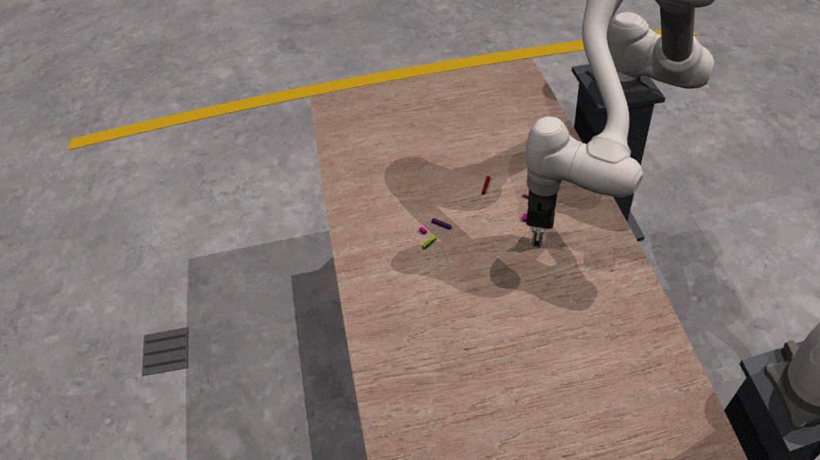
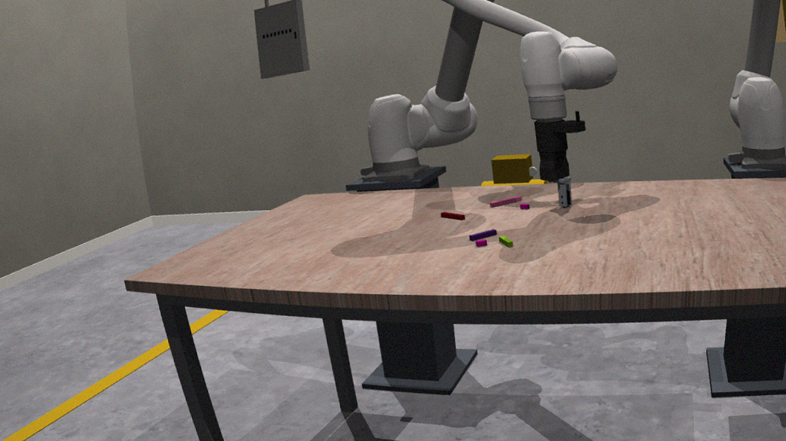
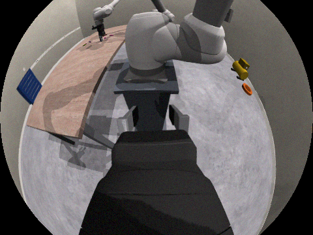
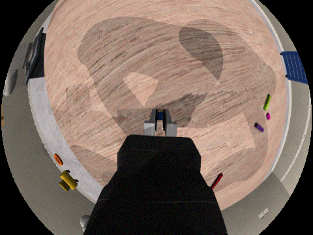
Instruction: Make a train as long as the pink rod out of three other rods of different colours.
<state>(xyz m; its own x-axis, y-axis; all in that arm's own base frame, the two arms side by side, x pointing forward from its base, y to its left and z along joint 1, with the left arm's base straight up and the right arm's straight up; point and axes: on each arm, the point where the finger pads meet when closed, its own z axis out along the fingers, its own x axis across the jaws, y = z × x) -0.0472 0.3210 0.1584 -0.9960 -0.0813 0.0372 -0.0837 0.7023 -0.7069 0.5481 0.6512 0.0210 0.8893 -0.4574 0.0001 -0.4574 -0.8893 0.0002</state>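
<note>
My right hand is 2 cm above the blue rod. The rest, counted from my right hand: red rod (8 cm ahead, 26 cm to the right, 2 cm below); purple rod (25 cm ahead, 14 cm to the right, 2 cm below); pink rod (5 cm behind, 16 cm to the right, 2 cm below).
</note>
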